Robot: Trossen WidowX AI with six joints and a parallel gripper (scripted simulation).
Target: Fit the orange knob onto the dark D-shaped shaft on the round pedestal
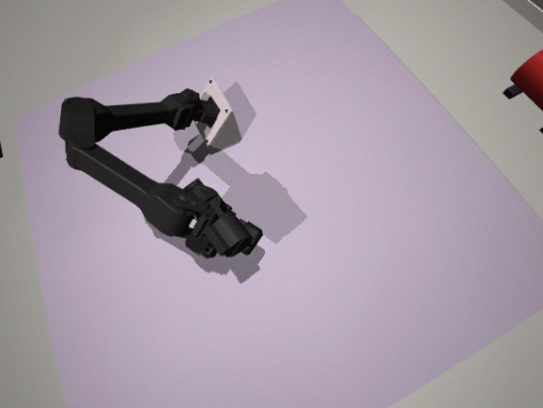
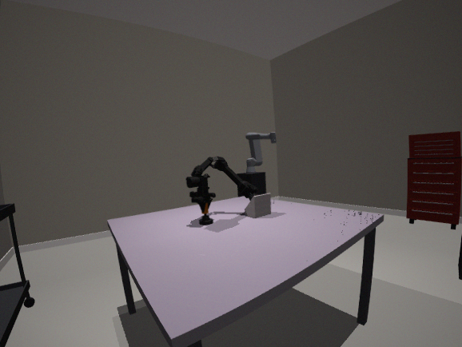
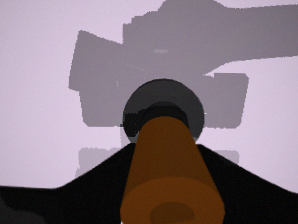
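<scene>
Right now my gripper tip is 20 mm below the orange knob. Round my gripper tip: dark pedestal: 40 mm below.
</scene>
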